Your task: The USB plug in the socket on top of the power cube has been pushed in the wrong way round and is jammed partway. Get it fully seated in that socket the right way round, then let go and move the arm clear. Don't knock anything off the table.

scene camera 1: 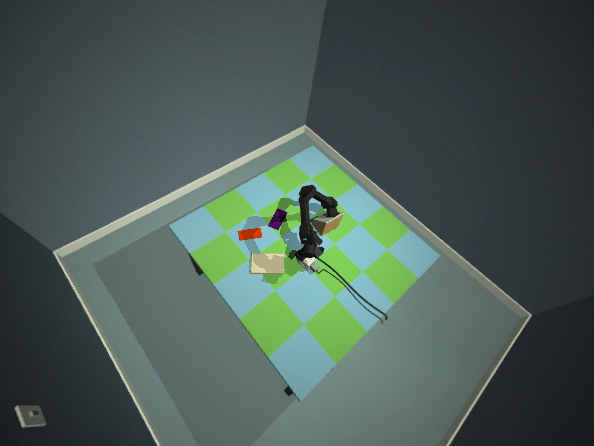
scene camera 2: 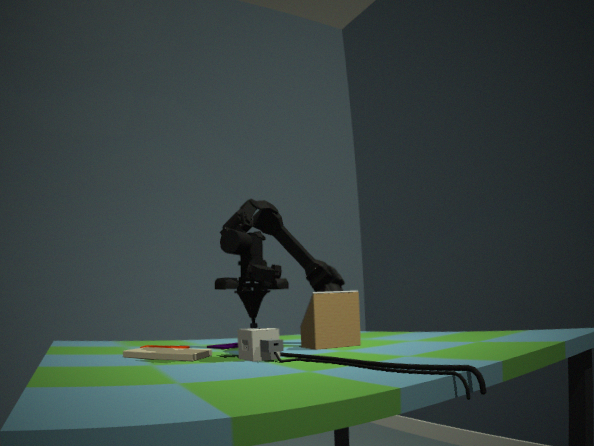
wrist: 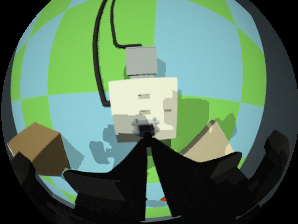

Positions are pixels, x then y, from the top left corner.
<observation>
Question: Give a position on a cream slab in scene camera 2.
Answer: At 187, 354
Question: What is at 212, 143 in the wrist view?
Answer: A cream slab.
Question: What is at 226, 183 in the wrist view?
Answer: My gripper.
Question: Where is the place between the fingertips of my gripper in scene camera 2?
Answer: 253, 318
</observation>
